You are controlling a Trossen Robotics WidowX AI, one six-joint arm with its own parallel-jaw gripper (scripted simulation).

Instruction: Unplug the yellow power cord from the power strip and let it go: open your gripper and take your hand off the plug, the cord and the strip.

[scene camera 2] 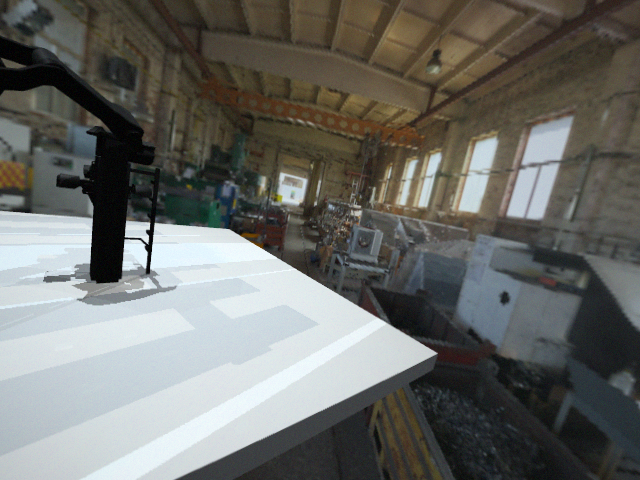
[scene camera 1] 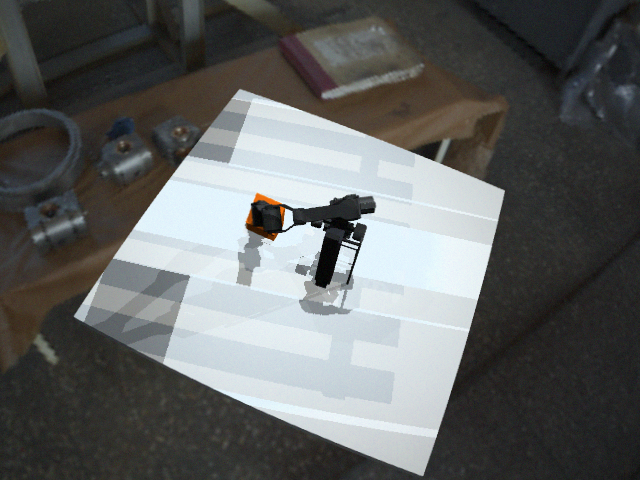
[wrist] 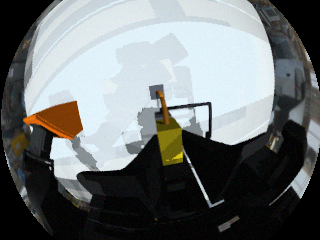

Labels:
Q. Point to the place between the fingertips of my gripper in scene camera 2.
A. At 105, 220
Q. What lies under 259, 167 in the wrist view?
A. My gripper.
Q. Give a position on a yellow plug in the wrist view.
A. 170, 135

